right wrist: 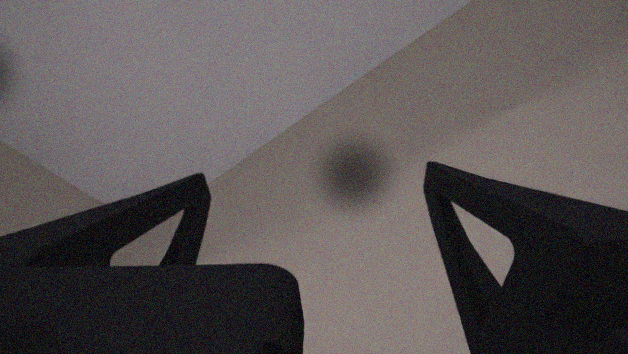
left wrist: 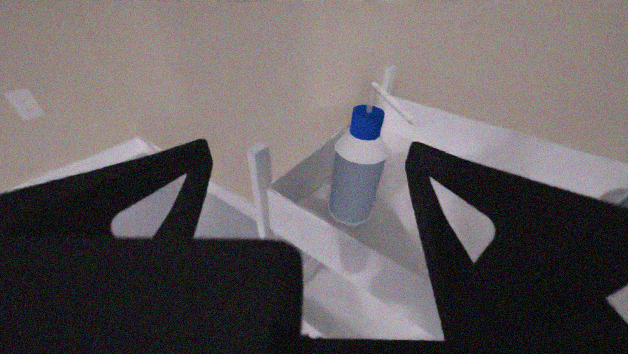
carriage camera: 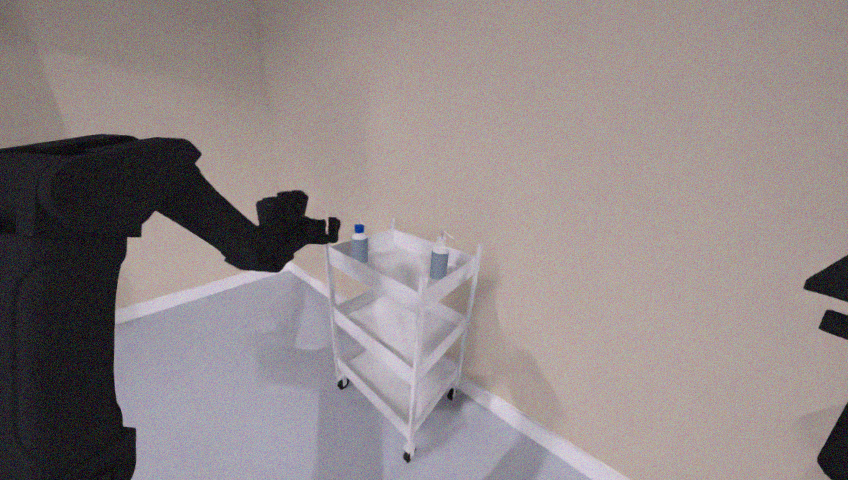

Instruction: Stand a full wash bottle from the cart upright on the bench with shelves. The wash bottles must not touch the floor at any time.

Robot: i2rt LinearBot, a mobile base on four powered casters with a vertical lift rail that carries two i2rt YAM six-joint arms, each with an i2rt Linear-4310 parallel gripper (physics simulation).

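Places are measured from the left arm's base along level axes (x ahead, y left, z up), in metres.
Pixels of known places: left gripper, between the fingertips: [left wrist: 308,152] [carriage camera: 324,221]; right gripper, between the fingertips: [right wrist: 314,180].
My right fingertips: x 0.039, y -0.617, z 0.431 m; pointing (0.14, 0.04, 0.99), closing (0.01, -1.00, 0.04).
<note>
Ahead of a thing's pixels: the offset from my right fingertips to its top centre. "spot": to the spot under its first point. Level surfaces: height alone.
A wash bottle with a blue cap @(0.656 m ahead, 0.551 m left, 0.230 m down) [carriage camera: 360,246] [left wrist: 356,185] stands upright on the top tray of the white cart [carriage camera: 371,278] [left wrist: 320,240], at its left corner in the carriage view. A second wash bottle, with a white cap @(0.589 m ahead, 0.251 m left, 0.230 m down) [carriage camera: 439,261], stands upright on the same tray farther right. Both look full of greyish-blue. My left gripper [left wrist: 308,152] is open and empty; in the left wrist view the blue-capped bottle shows beyond the gap between its fingers, apart from them. My right gripper [right wrist: 314,180] is open and empty, pointed at wall and ceiling. The bench with shelves does not show.
The cart has three tiers, raised corner posts and casters on the grey floor @(1.066 m down) [carriage camera: 226,380]. It stands close to the beige wall [carriage camera: 595,178] with its white baseboard @(spot: 0.539 m ahead, 0.116 m right, 1.020 m down) [carriage camera: 511,416]. A wall outlet [left wrist: 25,104] shows at the left in the left wrist view.
</note>
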